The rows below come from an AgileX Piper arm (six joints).
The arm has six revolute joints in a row. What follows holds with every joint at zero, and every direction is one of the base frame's.
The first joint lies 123 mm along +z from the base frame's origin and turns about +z.
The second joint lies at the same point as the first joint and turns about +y.
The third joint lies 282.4 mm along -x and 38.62 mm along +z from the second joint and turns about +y.
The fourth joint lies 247.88 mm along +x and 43.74 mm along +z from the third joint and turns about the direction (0.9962, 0, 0.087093).
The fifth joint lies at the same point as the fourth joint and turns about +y.
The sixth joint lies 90.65 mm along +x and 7.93 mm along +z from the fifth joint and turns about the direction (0.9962, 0, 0.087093).
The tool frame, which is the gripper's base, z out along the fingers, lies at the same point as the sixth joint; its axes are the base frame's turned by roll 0, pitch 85.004 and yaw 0 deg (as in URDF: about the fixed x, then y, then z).
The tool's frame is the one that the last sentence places.
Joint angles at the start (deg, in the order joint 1, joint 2, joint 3, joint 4, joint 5, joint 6):
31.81 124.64 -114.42 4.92 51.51 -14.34
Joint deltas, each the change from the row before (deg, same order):
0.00 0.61 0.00 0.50 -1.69 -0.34
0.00 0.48 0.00 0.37 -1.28 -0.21
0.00 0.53 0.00 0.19 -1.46 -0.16
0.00 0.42 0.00 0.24 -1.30 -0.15
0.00 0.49 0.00 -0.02 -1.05 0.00
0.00 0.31 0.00 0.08 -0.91 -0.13
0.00 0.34 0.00 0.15 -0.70 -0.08
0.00 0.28 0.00 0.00 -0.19 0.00
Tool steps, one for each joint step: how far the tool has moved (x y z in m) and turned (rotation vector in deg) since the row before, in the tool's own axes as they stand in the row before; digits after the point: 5 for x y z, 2 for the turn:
-0.00099 -0.00008 0.00514 -0.07 -1.14 0.02
-0.00057 -0.00009 0.00403 -0.04 -0.84 0.07
-0.00053 -0.00038 0.00443 0.14 -0.93 0.01
-0.00058 -0.00026 0.00349 0.09 -0.89 0.05
0.00023 -0.00043 0.00405 0.20 -0.53 0.02
-0.00022 -0.00026 0.00255 0.13 -0.59 -0.05
0.00024 -0.00009 0.00279 0.02 -0.37 0.05
0.00086 -0.00004 0.00229 0.00 0.09 0.02

